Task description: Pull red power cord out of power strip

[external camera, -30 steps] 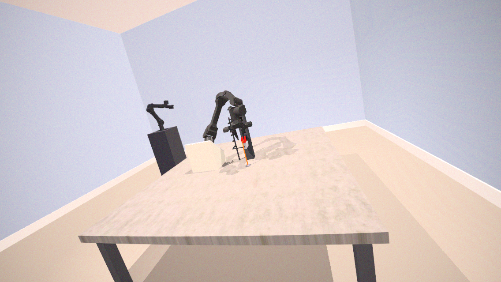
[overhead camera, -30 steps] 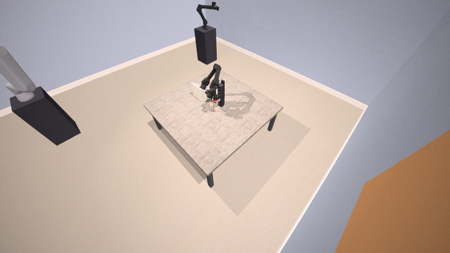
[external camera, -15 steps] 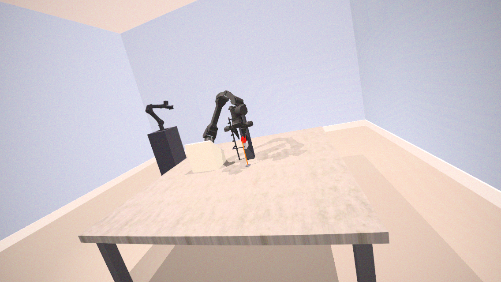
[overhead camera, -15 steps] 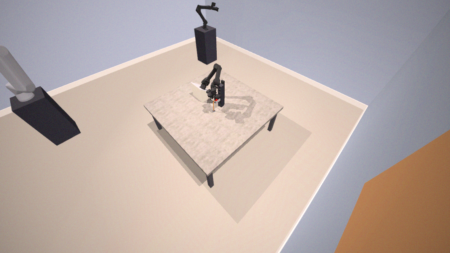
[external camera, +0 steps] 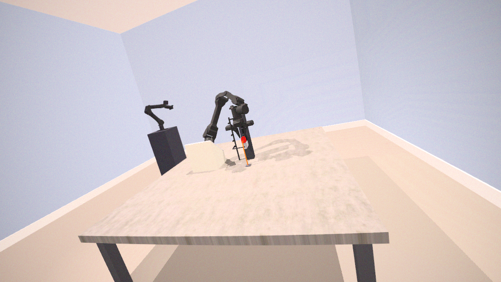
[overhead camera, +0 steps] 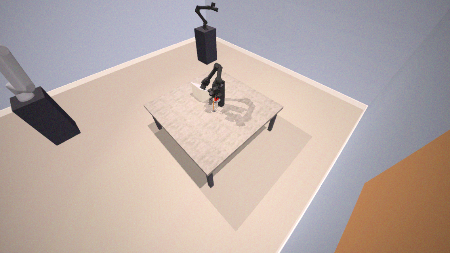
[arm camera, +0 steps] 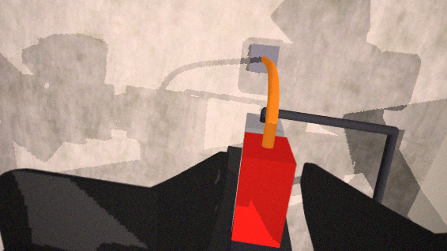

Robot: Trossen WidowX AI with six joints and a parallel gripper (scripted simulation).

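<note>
The red plug lies 40 mm to the left of my gripper tip, 10 mm below it and 10 mm behind it.
</note>
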